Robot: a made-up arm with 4 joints. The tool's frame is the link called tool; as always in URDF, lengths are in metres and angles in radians.
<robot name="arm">
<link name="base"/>
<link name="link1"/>
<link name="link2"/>
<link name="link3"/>
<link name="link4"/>
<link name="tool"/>
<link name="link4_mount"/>
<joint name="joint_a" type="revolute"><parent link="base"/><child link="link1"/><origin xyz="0 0 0.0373"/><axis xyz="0 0 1"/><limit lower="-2.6" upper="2.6" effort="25" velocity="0.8"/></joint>
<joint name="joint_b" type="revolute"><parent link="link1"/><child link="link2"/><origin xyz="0.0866 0.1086 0.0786" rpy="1.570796 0 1.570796"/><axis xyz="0 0 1"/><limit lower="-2.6" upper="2.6" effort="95" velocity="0.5"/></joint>
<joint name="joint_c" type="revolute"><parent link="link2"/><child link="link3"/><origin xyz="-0.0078 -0.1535 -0.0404" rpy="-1.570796 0 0"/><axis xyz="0 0 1"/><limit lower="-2.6" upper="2.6" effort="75" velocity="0.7"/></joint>
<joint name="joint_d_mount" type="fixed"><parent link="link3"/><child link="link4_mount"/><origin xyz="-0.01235 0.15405 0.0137"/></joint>
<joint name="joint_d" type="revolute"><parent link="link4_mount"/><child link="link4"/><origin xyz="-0.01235 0.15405 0.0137"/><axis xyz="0 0 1"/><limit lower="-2.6" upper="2.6" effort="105" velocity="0.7"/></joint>
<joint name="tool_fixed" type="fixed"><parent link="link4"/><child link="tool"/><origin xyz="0.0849 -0.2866 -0.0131" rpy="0 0 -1.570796"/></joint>
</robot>
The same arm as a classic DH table. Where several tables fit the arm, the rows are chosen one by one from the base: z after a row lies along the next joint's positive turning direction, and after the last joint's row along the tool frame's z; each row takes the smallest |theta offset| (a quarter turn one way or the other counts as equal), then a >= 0, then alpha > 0; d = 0 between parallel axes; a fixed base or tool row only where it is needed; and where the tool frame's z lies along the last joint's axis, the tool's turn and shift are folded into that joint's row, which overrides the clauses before.
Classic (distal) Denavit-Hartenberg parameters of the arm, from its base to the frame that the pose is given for. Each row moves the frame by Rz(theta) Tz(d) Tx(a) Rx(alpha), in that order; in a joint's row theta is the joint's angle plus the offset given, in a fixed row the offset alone. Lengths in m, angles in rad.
joint_a: d 0.1159  theta_offset 1.5708  a 0.1086  alpha 1.5708
joint_b: d 0.0462  theta_offset 0  a -0.0078  alpha -1.5708
joint_c: d 0  theta_offset -1.4908  a -0.3091  alpha 0
joint_d: d 0  theta_offset 0.208  a 0.2989  alpha 0
tool (fixed): d -0.1392  theta_offset -0.288  a 0  alpha 0
Joint limits (rad, base to tool): -2.6..2.6 -2.6..2.6 -2.6..2.6 -2.6..2.6

